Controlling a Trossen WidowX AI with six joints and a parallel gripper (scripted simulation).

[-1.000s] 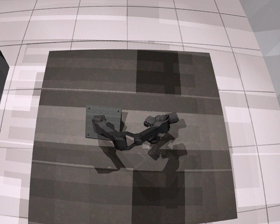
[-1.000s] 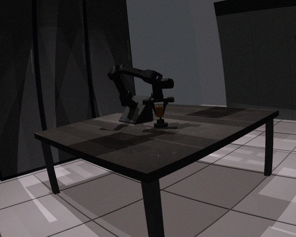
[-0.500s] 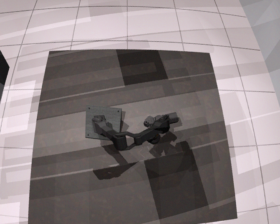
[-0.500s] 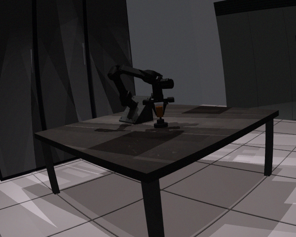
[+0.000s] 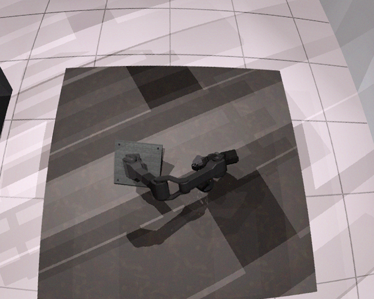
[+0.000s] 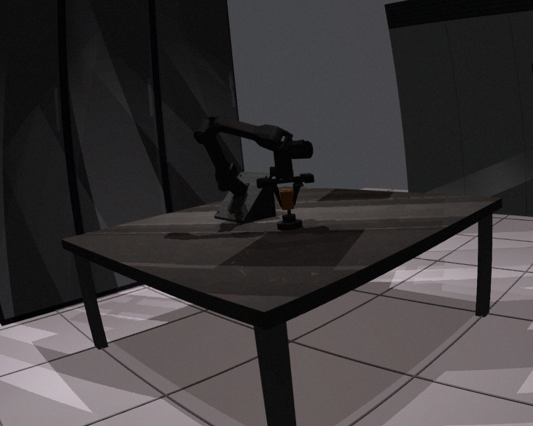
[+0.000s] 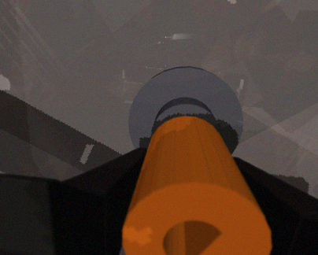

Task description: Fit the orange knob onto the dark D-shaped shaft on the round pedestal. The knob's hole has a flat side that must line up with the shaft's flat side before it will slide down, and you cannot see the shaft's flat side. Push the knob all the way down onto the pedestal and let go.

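Now: gripper tip 2 cm below the orange knob. Also, from my gripper tip: pedestal: 4 cm below.
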